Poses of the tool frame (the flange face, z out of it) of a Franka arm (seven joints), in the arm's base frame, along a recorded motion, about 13 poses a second.
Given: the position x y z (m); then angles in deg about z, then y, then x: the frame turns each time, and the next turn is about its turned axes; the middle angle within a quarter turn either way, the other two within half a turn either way.
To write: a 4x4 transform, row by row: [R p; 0 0 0 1], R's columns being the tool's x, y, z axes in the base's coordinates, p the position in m. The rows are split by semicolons. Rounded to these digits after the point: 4 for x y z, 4 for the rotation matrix.
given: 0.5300, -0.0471, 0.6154, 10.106, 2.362, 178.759
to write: 0.9836, 0.1763, -0.0368, 0.5300; 0.1753, -0.9841, -0.0286, -0.0471; -0.0412, 0.0216, -0.9989, 0.6154; 0, 0, 0, 1
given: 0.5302, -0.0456, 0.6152, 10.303, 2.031, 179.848
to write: 0.9833, 0.1789, -0.0344, 0.5302; 0.1787, -0.9839, -0.0089, -0.0456; -0.0354, 0.0027, -0.9994, 0.6152; 0, 0, 0, 1
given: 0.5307, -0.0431, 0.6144, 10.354, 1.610, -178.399
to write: 0.9833, 0.1789, -0.0326, 0.5307; 0.1797, -0.9835, 0.0224, -0.0431; -0.0281, -0.0279, -0.9992, 0.6144; 0, 0, 0, 1
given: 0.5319, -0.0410, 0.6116, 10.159, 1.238, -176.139
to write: 0.9841, 0.1745, -0.0331, 0.5319; 0.1763, -0.9823, 0.0625, -0.0410; -0.0216, -0.0673, -0.9975, 0.6116; 0, 0, 0, 1
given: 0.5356, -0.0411, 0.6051, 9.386, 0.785, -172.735
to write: 0.9865, 0.1601, -0.0340, 0.5356; 0.1631, -0.9790, 0.1225, -0.0411; -0.0137, -0.1264, -0.9919, 0.6051; 0, 0, 0, 1
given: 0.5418, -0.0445, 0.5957, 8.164, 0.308, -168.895
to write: 0.9899, 0.1383, -0.0326, 0.5418; 0.1420, -0.9715, 0.1899, -0.0445; -0.0054, -0.1926, -0.9813, 0.5957; 0, 0, 0, 1
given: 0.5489, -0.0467, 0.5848, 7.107, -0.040, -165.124
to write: 0.9923, 0.1198, -0.0311, 0.5489; 0.1237, -0.9590, 0.2548, -0.0467; 0.0007, -0.2567, -0.9665, 0.5848; 0, 0, 0, 1
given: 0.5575, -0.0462, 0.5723, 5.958, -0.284, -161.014
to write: 0.9946, 0.0998, -0.0291, 0.5575; 0.1038, -0.9403, 0.3241, -0.0462; 0.0050, -0.3253, -0.9456, 0.5723; 0, 0, 0, 1
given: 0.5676, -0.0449, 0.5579, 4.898, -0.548, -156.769
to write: 0.9963, 0.0822, -0.0249, 0.5676; 0.0854, -0.9152, 0.3937, -0.0449; 0.0096, -0.3944, -0.9189, 0.5579; 0, 0, 0, 1
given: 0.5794, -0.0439, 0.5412, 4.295, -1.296, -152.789
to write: 0.9969, 0.0769, -0.0142, 0.5794; 0.0749, -0.8861, 0.4575, -0.0439; 0.0226, -0.4572, -0.8891, 0.5412; 0, 0, 0, 1
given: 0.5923, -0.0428, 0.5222, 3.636, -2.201, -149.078
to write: 0.9973, 0.0741, 0.0003, 0.5923; 0.0634, -0.8549, 0.5149, -0.0428; 0.0384, -0.5135, -0.8572, 0.5222; 0, 0, 0, 1
